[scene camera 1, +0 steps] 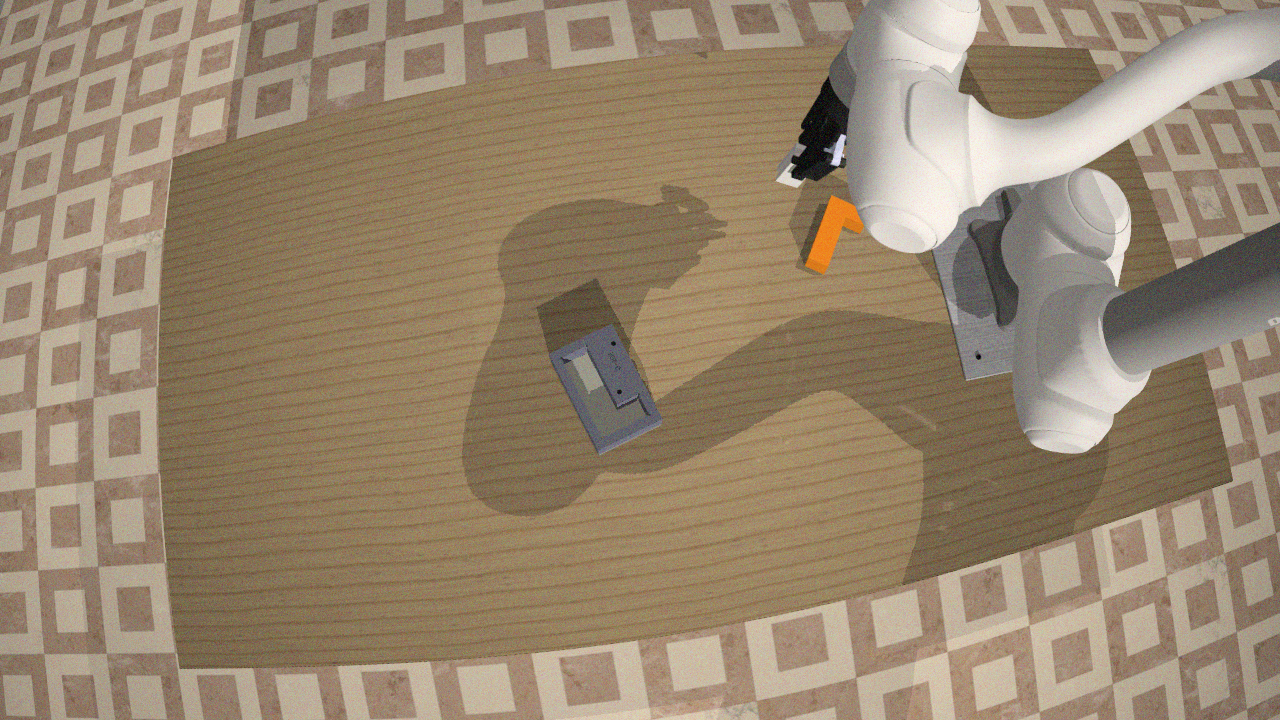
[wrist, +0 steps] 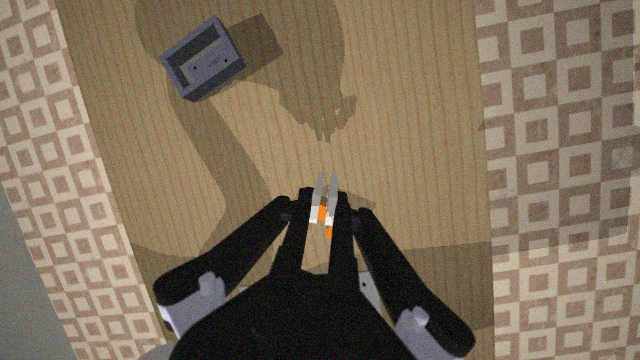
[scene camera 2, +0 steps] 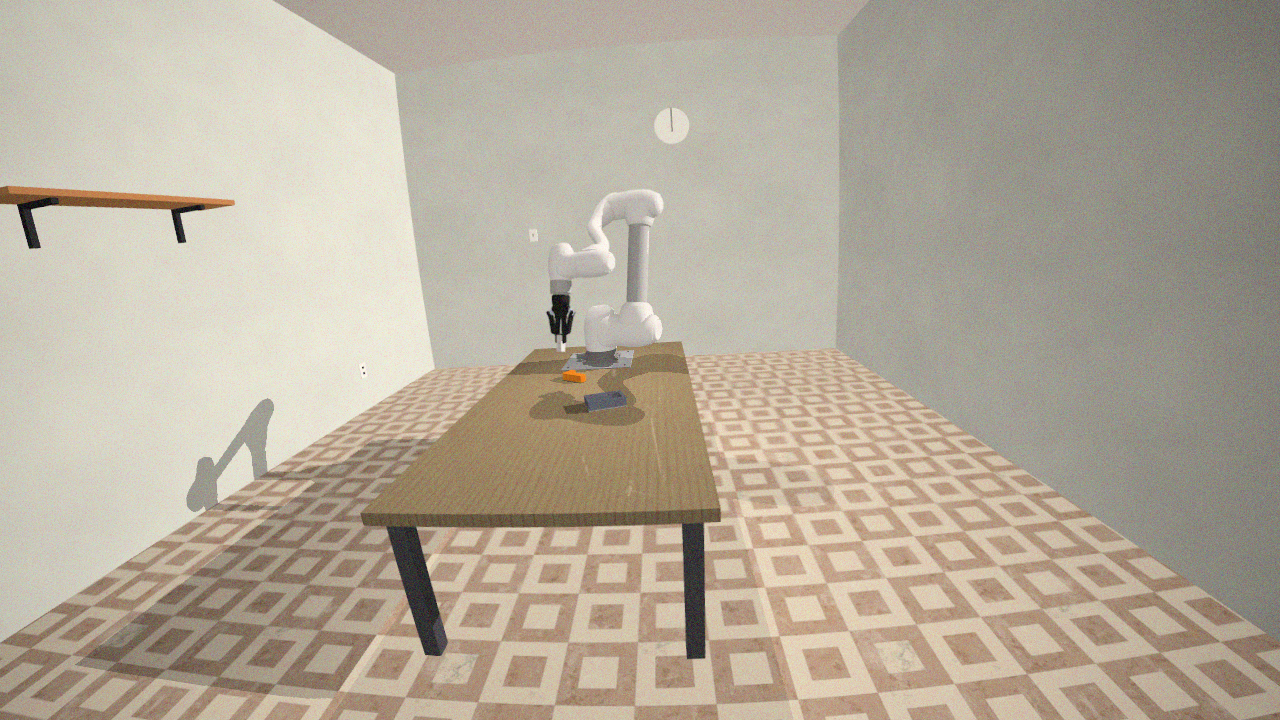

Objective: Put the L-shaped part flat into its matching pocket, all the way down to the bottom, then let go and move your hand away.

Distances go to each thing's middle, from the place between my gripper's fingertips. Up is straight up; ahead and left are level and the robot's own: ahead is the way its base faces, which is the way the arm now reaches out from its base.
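Counted from my hand: orange L-shaped part (scene camera 1: 838, 213), 9 cm behind, 3 cm to the left, 14 cm below; grey pocket block (scene camera 1: 603, 385), 27 cm ahead, 20 cm to the left, 13 cm below.
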